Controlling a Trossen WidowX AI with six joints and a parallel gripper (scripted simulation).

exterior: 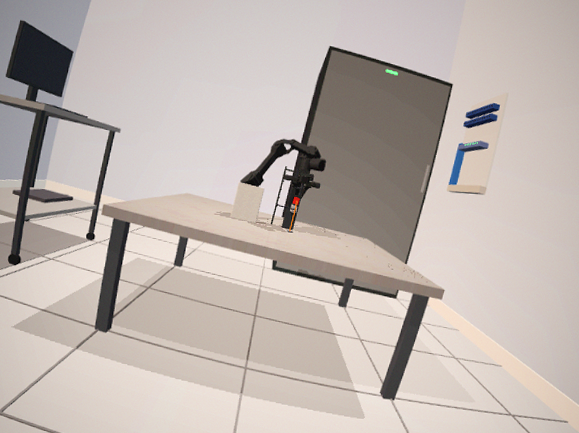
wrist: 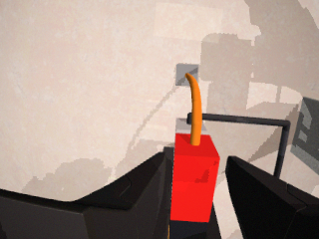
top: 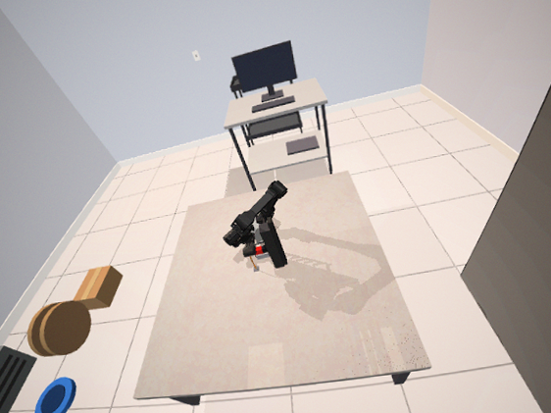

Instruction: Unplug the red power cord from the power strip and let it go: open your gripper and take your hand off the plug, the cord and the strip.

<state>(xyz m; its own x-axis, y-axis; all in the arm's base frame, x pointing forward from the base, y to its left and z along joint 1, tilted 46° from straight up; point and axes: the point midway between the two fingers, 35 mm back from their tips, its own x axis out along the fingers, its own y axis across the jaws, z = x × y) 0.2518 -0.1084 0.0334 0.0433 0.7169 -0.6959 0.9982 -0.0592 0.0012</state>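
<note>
My gripper tip is 40 mm to the right of the red plug and 10 mm above it.
</note>
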